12 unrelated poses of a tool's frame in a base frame.
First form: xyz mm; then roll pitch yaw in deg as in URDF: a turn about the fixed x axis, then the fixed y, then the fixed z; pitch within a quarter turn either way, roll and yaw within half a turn.
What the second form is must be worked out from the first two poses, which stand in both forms.
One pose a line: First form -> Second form
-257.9, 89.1, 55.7, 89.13, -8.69, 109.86 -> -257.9, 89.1, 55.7, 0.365, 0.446, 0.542, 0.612
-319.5, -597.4, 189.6, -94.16, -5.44, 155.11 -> -319.5, -597.4, 189.6, 0.181, -0.126, -0.721, 0.657
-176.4, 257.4, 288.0, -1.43, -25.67, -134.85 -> -176.4, 257.4, 288.0, 0.372, -0.210, -0.074, -0.901
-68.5, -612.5, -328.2, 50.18, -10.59, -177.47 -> -68.5, -612.5, -328.2, 0.059, -0.074, -0.424, -0.901
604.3, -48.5, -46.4, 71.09, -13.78, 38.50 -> 604.3, -48.5, -46.4, 0.740, 0.577, 0.098, 0.332
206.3, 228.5, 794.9, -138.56, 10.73, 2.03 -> 206.3, 228.5, 794.9, 0.351, -0.932, 0.017, 0.094
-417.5, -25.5, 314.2, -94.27, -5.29, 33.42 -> -417.5, -25.5, 314.2, 0.661, -0.692, -0.241, 0.163
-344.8, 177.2, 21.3, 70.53, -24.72, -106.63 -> -344.8, 177.2, 21.3, 0.576, 0.197, -0.557, -0.566
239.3, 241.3, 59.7, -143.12, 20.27, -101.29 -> 239.3, 241.3, 59.7, 0.327, -0.549, 0.757, -0.135
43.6, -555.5, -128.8, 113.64, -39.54, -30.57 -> 43.6, -555.5, -128.8, 0.571, 0.711, -0.386, 0.137
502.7, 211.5, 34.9, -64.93, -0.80, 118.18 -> 502.7, 211.5, 34.9, 0.437, -0.271, -0.464, 0.722
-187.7, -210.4, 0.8, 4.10, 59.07, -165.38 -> -187.7, -210.4, 0.8, 0.093, 0.493, 0.032, -0.865
